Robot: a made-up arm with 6 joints.
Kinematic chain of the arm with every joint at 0, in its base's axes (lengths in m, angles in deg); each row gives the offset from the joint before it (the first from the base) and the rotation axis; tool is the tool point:
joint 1: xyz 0 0 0.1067 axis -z
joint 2: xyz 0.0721 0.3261 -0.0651 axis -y
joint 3: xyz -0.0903 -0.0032 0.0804 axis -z
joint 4: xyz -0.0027 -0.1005 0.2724 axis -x
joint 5: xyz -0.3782 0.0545 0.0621 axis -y
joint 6: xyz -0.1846 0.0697 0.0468 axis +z
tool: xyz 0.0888 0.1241 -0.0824
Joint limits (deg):
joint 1: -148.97..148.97
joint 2: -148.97..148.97
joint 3: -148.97..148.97
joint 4: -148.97..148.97
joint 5: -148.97..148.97
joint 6: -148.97..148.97
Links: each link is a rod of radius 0.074 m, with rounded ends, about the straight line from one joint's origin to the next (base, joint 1, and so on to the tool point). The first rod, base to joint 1, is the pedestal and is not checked.
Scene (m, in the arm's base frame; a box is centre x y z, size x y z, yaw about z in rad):
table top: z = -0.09
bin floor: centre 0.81 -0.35 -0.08 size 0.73 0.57 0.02 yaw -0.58
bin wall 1: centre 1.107 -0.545 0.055 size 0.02 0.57 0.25 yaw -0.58
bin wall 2: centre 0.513 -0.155 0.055 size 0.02 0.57 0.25 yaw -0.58
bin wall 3: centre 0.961 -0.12 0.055 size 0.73 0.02 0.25 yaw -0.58
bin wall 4: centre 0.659 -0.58 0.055 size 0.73 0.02 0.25 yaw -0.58
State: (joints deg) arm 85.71 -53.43 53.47 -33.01 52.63 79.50
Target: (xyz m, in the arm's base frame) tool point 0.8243 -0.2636 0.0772
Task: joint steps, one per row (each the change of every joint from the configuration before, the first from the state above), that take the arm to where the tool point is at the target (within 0.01 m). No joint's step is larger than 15 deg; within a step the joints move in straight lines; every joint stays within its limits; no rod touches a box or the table.
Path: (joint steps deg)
1: -0.29 -7.65 14.89 3.37 7.93 0.49
2: -0.29 -7.66 14.89 3.38 7.93 0.49

